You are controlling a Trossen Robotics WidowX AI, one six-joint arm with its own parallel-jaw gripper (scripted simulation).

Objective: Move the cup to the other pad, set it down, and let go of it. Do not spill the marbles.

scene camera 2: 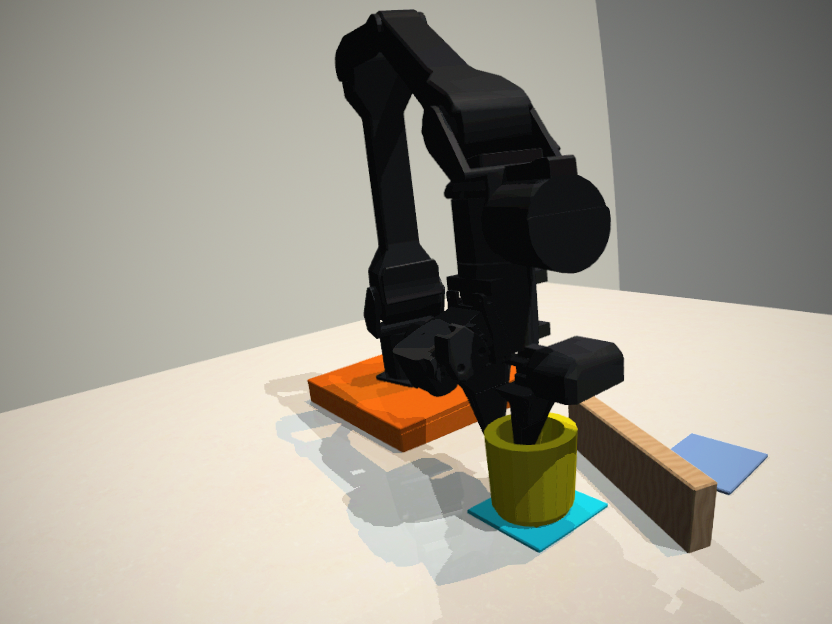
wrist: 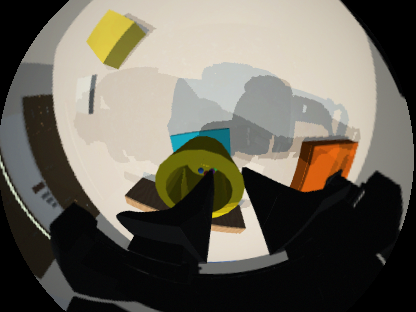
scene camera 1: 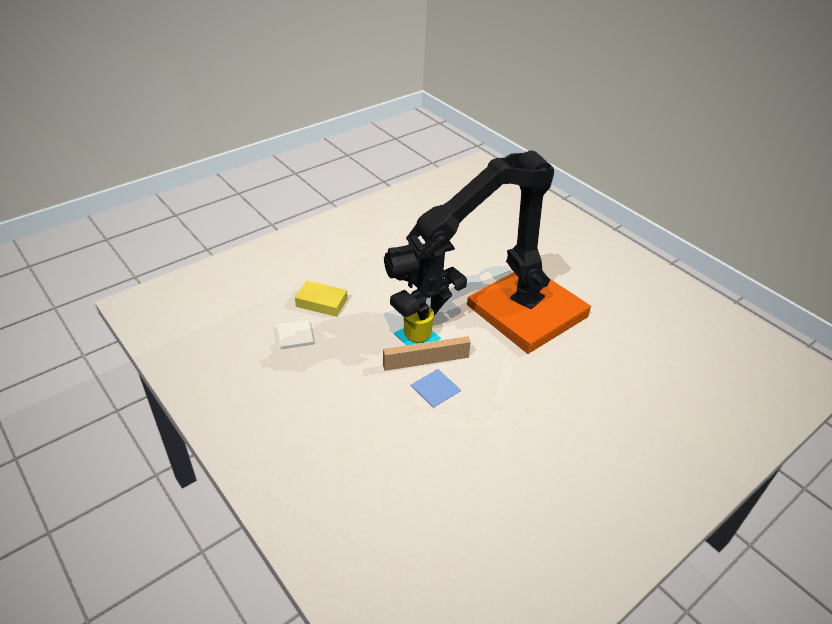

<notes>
I see my gripper (scene camera 2: 509, 452), a yellow cup (scene camera 2: 530, 485), a cyan pad (scene camera 2: 585, 507), a pale blue pad (scene camera 2: 729, 465) and a wooden bar (scene camera 2: 677, 496).
The yellow cup also shows in the wrist view (wrist: 176, 177) and in scene camera 1 (scene camera 1: 415, 330). My gripper also shows in the wrist view (wrist: 227, 172) and in scene camera 1 (scene camera 1: 427, 317). The pale blue pad shows as well in scene camera 1 (scene camera 1: 435, 388).
</notes>
